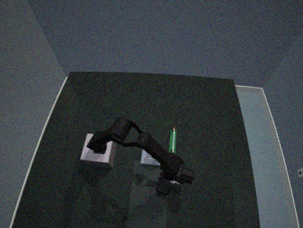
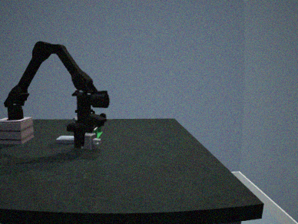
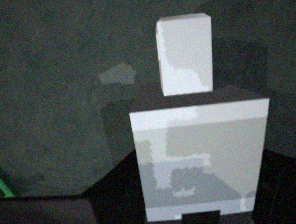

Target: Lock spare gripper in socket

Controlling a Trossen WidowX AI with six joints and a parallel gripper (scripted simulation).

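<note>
My gripper tip is now 110 mm to the right of the grey mount socket, 70 mm past it and 40 mm below it. The rest, counted from my gripper tip: green rest (220 mm to the left, 30 mm ahead, 10 mm above); spare gripper (20 mm above, 10 mm to the right, 10 mm ahead).
</note>
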